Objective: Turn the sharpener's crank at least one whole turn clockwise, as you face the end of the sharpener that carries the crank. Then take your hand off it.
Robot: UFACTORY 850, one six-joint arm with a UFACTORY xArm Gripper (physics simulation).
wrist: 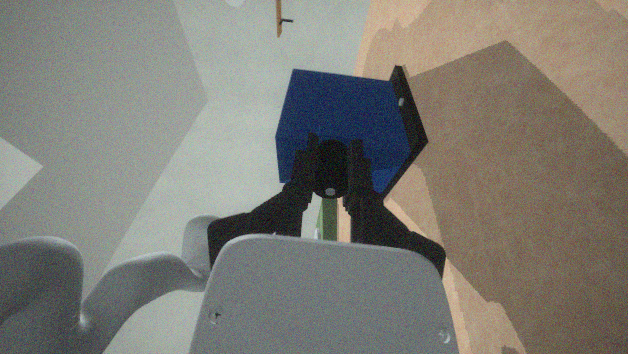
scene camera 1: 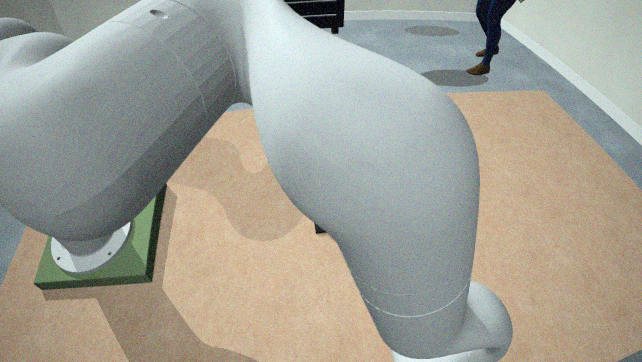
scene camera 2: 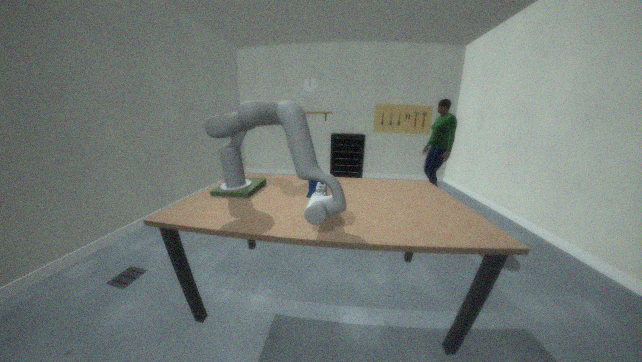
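The sharpener point(wrist: 345, 107) point(scene camera 2: 312, 188) has a blue body on a black base. In the wrist view its end faces me, above the middle. The crank's black handle point(wrist: 331, 172) points toward the wrist camera, low in front of the blue body; the crank arm is hidden behind the handle and fingers. My gripper point(wrist: 331, 149) is shut on the handle, with one black finger on each side. In scene camera 1 my arm covers the gripper and nearly all of the sharpener; a small black corner point(scene camera 1: 320, 229) shows beside the arm. In scene camera 2 the fingers are too small to tell.
The tan table point(scene camera 1: 550, 200) point(scene camera 2: 425, 220) carries the sharpener and the green base plate point(scene camera 1: 142, 240) point(scene camera 2: 257, 186) of my arm. My forearm point(scene camera 1: 380, 150) point(scene camera 2: 300, 140) arches over the table. A person point(scene camera 1: 492, 30) point(scene camera 2: 443, 132) and a black cabinet point(scene camera 2: 347, 155) stand beyond the table.
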